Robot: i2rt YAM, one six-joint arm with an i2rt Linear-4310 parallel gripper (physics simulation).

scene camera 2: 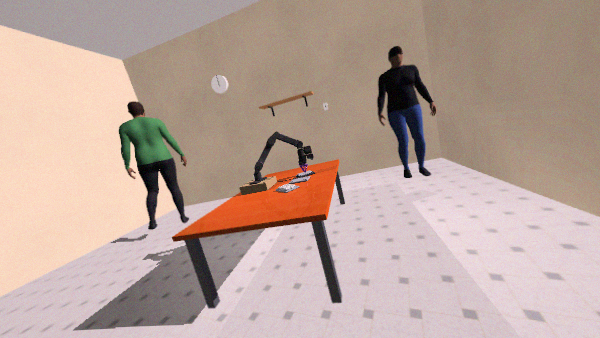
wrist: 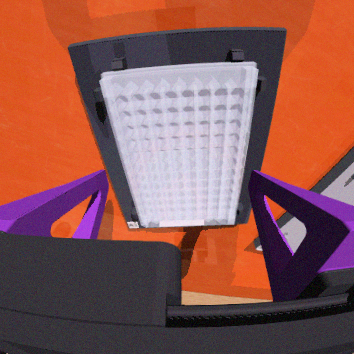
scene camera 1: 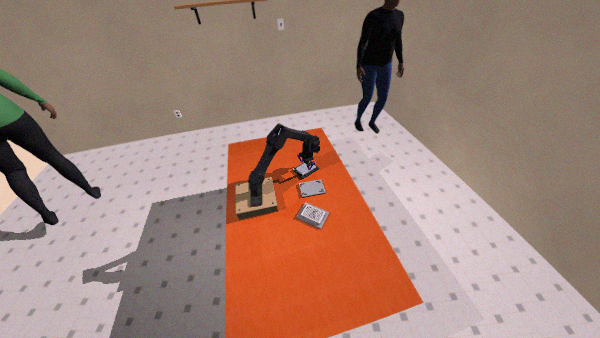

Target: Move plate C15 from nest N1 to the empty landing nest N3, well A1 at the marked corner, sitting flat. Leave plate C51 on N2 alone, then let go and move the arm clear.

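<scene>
A clear many-welled plate [scene camera 1: 306, 170] [wrist: 185, 125] sits in a dark nest [wrist: 272, 60], the farthest of three, with a small white corner tag at the nest's lower left in the wrist view. My gripper [scene camera 1: 307, 163] [scene camera 2: 304, 168] [wrist: 178, 177] is open above this plate, purple fingertips on either side of its near part, not touching it. A pale grey empty nest [scene camera 1: 312, 188] [scene camera 2: 300, 179] [wrist: 340, 192] lies in the middle of the row. A white plate [scene camera 1: 313, 213] [scene camera 2: 287, 187] sits on the nearest nest. The plate codes cannot be read.
The arm stands on a wooden base block [scene camera 1: 268, 198] [scene camera 2: 257, 188] beside the row, on the orange table [scene camera 1: 300, 275] [scene camera 2: 270, 212]. A person in green [scene camera 1: 10, 105] [scene camera 2: 146, 140] and a person in black [scene camera 1: 382, 40] [scene camera 2: 401, 90] stand away from the table.
</scene>
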